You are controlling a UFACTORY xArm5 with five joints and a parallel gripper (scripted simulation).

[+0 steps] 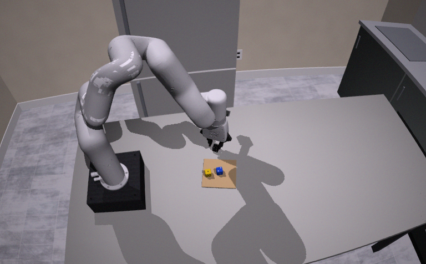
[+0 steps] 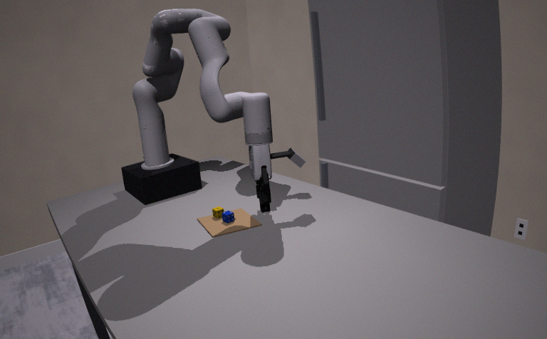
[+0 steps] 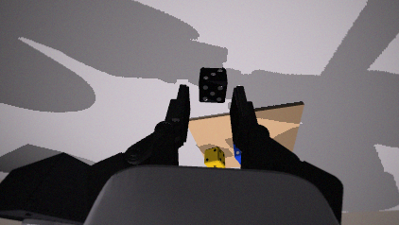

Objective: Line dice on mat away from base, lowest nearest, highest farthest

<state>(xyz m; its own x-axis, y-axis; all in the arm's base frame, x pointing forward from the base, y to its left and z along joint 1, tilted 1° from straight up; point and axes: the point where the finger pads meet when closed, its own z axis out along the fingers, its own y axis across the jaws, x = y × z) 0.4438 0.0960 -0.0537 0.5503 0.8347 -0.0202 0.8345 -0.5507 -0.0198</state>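
Right now my hand is 40 mm above the black die. From my hand the other things lie so: blue die: 20 mm behind, 120 mm to the right, 30 mm below; then mat: 20 mm behind, 120 mm to the right, 50 mm below; then yellow die: 60 mm behind, 120 mm to the right, 30 mm below.
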